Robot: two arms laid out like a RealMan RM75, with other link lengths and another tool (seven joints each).
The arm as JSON. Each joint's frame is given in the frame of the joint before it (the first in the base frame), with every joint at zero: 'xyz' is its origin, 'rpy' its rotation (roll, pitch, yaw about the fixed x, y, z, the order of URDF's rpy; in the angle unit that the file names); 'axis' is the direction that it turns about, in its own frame. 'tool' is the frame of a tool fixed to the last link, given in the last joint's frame.
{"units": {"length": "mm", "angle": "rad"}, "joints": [
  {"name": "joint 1", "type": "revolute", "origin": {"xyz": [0.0, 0.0, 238.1], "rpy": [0.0, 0.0, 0.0]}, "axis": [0.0, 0.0, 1.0]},
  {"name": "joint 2", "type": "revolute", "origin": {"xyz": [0.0, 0.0, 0.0], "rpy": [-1.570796, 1.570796, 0.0]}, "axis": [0.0, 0.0, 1.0]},
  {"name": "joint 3", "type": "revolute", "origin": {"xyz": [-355.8, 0.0, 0.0], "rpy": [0.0, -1.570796, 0.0]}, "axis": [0.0, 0.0, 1.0]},
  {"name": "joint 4", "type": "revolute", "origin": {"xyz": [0.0, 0.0, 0.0], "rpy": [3.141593, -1.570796, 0.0]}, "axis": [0.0, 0.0, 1.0]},
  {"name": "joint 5", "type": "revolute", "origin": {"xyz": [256.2, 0.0, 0.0], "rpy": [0.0, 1.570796, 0.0]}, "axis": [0.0, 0.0, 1.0]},
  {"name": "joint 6", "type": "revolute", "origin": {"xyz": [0.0, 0.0, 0.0], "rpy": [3.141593, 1.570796, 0.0]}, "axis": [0.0, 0.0, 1.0]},
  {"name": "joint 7", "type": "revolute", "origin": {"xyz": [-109.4, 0.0, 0.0], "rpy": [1.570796, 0.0, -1.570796]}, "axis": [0.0, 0.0, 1.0]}
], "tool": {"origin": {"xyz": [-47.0, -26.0, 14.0], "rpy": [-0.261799, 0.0, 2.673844]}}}
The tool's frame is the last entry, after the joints.
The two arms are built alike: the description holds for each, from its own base.
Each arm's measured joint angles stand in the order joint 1, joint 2, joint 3, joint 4, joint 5, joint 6, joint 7.
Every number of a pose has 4 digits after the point. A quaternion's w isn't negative.
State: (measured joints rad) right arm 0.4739 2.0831 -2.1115 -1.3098 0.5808 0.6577 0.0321; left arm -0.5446 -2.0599 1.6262 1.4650 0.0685 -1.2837 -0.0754
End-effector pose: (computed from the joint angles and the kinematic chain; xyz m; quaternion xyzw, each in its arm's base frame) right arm 0.1686 0.4312 -0.1661 0.1201 0.9202 0.3706 0.0387; left arm -0.2740 0.4355 0.0144 0.5235 -0.5704 -0.6174 0.1395
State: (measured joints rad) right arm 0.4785 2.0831 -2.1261 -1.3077 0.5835 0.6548 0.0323; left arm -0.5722 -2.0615 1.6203 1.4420 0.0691 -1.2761 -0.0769
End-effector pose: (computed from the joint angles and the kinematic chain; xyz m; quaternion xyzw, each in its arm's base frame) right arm 0.1664 0.4288 -0.1701 0.1148 0.9227 0.3659 0.0391; left arm -0.2677 0.4434 0.0124 0.5202 -0.5736 -0.6178 0.1365
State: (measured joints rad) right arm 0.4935 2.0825 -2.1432 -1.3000 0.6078 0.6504 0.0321; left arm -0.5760 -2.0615 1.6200 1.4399 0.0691 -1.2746 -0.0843
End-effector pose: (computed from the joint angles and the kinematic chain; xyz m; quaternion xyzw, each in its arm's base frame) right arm 0.1617 0.4272 -0.1758 0.1132 0.9269 0.3560 0.0358; left arm -0.2665 0.4443 0.0119 0.5219 -0.5725 -0.6180 0.1339
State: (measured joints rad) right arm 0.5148 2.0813 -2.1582 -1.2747 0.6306 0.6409 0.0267; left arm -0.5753 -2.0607 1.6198 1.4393 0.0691 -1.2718 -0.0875
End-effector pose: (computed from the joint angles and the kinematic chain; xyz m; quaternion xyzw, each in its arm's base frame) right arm 0.1605 0.4284 -0.1820 0.1096 0.9302 0.3484 0.0379; left arm -0.2670 0.4445 0.0121 0.5228 -0.5716 -0.6184 0.1325
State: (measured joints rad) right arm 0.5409 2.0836 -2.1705 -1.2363 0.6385 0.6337 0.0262; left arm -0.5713 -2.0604 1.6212 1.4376 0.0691 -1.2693 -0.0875
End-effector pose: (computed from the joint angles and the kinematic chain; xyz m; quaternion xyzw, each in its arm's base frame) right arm 0.1615 0.4316 -0.1893 0.1047 0.9319 0.3439 0.0471; left arm -0.2690 0.4436 0.0117 0.5232 -0.5711 -0.6183 0.1337
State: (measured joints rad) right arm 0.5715 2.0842 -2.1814 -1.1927 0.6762 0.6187 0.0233; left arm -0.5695 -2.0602 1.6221 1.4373 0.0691 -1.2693 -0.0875
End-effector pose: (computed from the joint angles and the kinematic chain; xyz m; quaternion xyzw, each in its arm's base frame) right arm 0.1623 0.4361 -0.1961 0.1093 0.9340 0.3364 0.0498; left arm -0.2699 0.4431 0.0116 0.5234 -0.5708 -0.6181 0.1345
